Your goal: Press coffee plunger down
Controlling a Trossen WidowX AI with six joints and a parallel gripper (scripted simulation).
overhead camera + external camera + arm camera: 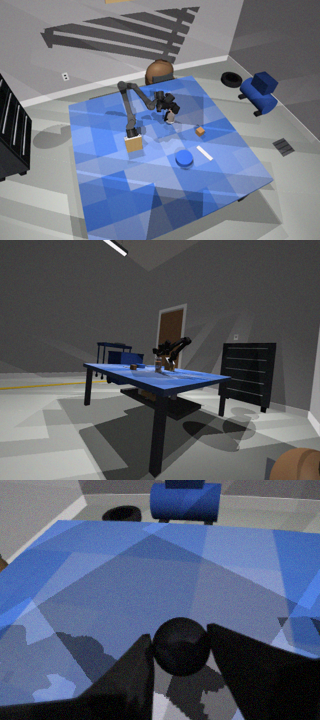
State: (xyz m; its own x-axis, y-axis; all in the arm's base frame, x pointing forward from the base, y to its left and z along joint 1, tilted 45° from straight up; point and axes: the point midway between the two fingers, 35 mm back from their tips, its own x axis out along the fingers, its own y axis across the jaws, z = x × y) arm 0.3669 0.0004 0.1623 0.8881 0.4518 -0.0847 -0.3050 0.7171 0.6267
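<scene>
My gripper tip is now 9 cm above the coffee press, 4 cm past it and 1 cm to the left of it. Also, from my gripper tip: small brown cube: 23 cm to the right, 16 cm below, 12 cm ahead.
</scene>
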